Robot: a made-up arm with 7 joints.
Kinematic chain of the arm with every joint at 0, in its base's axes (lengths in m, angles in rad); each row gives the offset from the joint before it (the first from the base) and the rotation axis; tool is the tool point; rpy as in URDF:
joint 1: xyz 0 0 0.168 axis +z
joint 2: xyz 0 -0.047 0.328 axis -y
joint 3: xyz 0 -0.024 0.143 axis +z
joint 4: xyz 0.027 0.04 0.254 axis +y
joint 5: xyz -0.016 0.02 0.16 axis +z
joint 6: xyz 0 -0.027 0.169 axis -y
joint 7: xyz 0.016 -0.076 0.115 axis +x
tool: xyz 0 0 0 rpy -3.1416 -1.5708 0
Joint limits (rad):
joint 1: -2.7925..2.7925
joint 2: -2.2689..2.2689
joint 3: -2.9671..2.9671
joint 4: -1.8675..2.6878
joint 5: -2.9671..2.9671
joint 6: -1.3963..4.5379
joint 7: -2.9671..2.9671
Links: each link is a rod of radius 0.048 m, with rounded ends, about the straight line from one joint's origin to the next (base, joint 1, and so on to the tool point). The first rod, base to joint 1, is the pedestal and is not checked.
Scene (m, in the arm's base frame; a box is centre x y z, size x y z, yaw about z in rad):
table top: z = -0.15
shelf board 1: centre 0.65 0.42 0 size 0.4 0.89 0.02 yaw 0.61
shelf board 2: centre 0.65 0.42 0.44 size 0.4 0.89 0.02 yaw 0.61
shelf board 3: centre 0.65 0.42 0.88 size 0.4 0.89 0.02 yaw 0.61
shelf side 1: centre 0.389 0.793 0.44 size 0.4 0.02 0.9 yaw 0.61
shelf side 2: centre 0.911 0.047 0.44 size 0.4 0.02 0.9 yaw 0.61
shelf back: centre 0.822 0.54 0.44 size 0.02 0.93 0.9 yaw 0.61
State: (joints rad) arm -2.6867 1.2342 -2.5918 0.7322 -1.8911 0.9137 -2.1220
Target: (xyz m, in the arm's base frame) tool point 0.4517 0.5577 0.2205
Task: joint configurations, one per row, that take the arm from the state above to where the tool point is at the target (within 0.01 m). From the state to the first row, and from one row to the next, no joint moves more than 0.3 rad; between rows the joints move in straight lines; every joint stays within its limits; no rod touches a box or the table.
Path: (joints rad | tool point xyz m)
1: -2.7132 0.9817 -2.6856 1.0299 -2.1401 1.0855 -2.1220 | 0.4351 0.6339 0.6721
2: -2.7396 0.7292 -2.7794 1.3276 -2.3891 1.2574 -2.1220 | 0.3497 0.5871 0.6714
3: -2.7660 0.4766 -2.8733 1.6253 -2.6381 1.4292 -2.1220 | 0.2744 0.5060 0.6570
4: -2.7925 0.2241 -2.9671 1.9231 -2.8870 1.6011 -2.1220 | 0.1994 0.4057 0.6408
5: -2.7925 0.4620 -2.9671 2.0186 -2.6228 1.3862 -2.1220 | 0.2312 0.4372 0.5512
6: -2.7925 0.6998 -2.9671 2.1142 -2.3587 1.1713 -2.1220 | 0.2490 0.4475 0.4466
7: -2.7925 0.9376 -2.9671 2.2098 -2.0945 0.9564 -2.1220 | 0.2415 0.4297 0.3311
8: -2.7925 1.1755 -2.9671 2.3054 -1.8303 0.7415 -2.1220 | 0.1979 0.3803 0.2205
9: -2.7891 1.2617 -2.9344 2.0318 -1.8759 0.8097 -2.1220 | 0.2667 0.4378 0.2023
10: -2.7858 1.3479 -2.9017 1.7581 -1.9216 0.8779 -2.1220 | 0.3326 0.4886 0.1977
11: -2.7824 1.4342 -2.8689 1.4845 -1.9672 0.9462 -2.1220 | 0.3945 0.5294 0.2045
12: -2.7790 1.5204 -2.8362 1.2108 -2.0129 1.0144 -2.1220 | 0.4517 0.5577 0.2205

